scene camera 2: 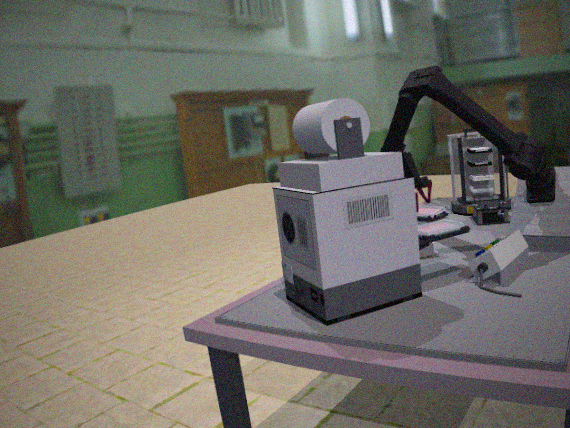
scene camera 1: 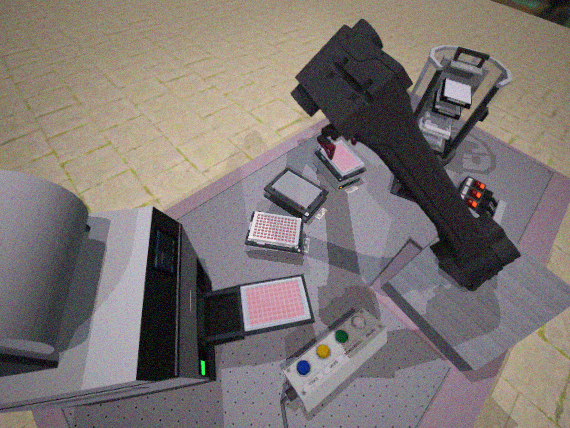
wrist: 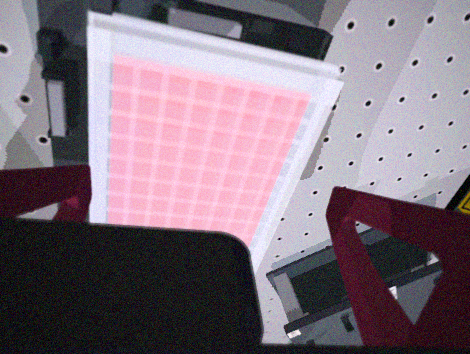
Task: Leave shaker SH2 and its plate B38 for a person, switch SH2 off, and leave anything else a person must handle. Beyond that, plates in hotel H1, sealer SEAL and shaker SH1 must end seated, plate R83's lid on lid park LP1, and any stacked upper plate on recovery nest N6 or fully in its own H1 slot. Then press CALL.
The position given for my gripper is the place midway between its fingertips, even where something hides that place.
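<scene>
Scene camera 1 gives me a grey lid (scene camera 1: pixel 293 187). The wrist view shows my gripper (wrist: pixel 215 191), while the lid is out of frame in the wrist view.
</scene>
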